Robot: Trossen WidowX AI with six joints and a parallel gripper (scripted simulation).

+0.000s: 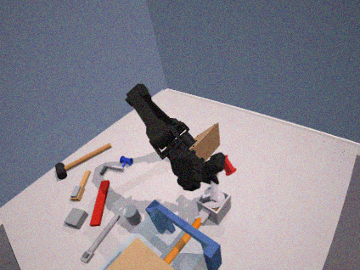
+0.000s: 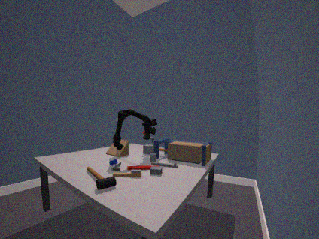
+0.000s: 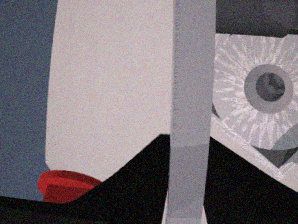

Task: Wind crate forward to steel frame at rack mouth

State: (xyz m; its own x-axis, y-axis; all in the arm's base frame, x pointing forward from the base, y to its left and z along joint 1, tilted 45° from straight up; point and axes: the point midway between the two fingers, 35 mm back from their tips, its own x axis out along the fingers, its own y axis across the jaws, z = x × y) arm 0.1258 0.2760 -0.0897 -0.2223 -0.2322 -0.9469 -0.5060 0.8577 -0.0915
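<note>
Now: the red knob 5 cm behind my gripper tip, 4 cm above it and 1 cm to the right of it. Also, from my gripper tip: winch handle (2 cm above, 1 cm behind); grey winch (13 cm below, 2 cm to the right); blue steel frame (18 cm ahead, 6 cm below, 1 cm to the left).
</note>
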